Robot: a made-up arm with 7 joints. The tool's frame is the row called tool.
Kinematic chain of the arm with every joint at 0, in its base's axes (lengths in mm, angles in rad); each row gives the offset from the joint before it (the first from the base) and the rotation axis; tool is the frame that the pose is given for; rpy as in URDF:
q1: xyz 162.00 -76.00 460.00 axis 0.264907 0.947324 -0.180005
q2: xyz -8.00 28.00 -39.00 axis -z
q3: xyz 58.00 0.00 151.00 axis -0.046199 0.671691 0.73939
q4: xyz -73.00 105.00 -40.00 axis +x
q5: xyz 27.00 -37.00 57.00 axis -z
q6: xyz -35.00 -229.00 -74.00 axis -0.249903 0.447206 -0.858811
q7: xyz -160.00 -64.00 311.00 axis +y
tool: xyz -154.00 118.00 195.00 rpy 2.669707 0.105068 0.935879
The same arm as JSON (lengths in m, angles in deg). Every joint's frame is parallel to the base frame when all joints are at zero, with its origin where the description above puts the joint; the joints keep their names.
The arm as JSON. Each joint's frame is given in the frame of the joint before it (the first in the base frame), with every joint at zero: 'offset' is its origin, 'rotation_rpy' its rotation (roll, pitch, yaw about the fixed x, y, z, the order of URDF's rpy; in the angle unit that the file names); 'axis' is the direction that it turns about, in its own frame. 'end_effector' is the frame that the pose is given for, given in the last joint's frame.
{"length_unit": "m", "angle_unit": "deg", "chain": [{"id": "q1", "offset": [0.162, -0.076, 0.46], "rotation_rpy": [0.0, 0.0, 0.0], "axis": [0.264907, 0.947324, -0.180005]}, {"id": "q2", "offset": [-0.008, 0.028, -0.039], "rotation_rpy": [0.0, 0.0, 0.0], "axis": "-z"}, {"id": "q3", "offset": [0.058, 0.0, 0.151], "rotation_rpy": [0.0, 0.0, 0.0], "axis": [-0.046199, 0.671691, 0.73939]}, {"id": "q4", "offset": [-0.073, 0.105, -0.04], "rotation_rpy": [0.0, 0.0, 0.0], "axis": "+x"}, {"id": "q5", "offset": [0.027, -0.037, 0.057], "rotation_rpy": [0.0, 0.0, 0.0], "axis": "-z"}, {"id": "q6", "offset": [-0.035, -0.229, -0.074], "rotation_rpy": [0.0, 0.0, 0.0], "axis": [-0.249903, 0.447206, -0.858811]}, {"id": "q7", "offset": [-0.16, -0.064, 0.311], "rotation_rpy": [0.0, 0.0, 0.0], "axis": "+y"}], "end_effector": {"offset": [-0.154, 0.118, 0.195], "rotation_rpy": [152.96, 6.02, 53.62]}}
